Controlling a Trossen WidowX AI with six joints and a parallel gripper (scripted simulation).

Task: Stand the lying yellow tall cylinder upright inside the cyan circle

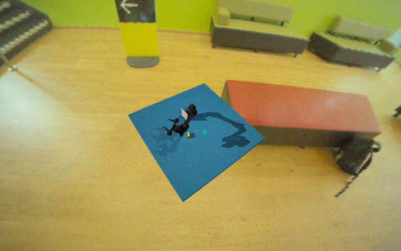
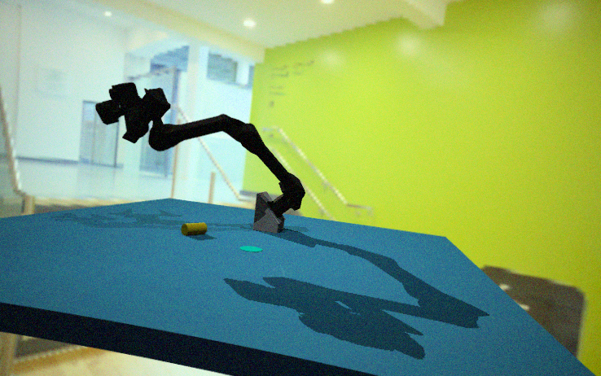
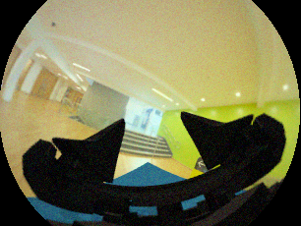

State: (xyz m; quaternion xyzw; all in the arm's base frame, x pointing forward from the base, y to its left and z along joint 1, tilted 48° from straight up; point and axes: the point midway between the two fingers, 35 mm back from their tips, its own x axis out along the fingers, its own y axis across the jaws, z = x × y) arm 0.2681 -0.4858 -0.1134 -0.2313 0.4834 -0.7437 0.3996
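The yellow tall cylinder lies 4 cm ahead of my gripper tip, 27 cm to the left of it and 38 cm below it. The rest, counted from my gripper tip: cyan circle 11 cm ahead, 47 cm to the left, 39 cm below.
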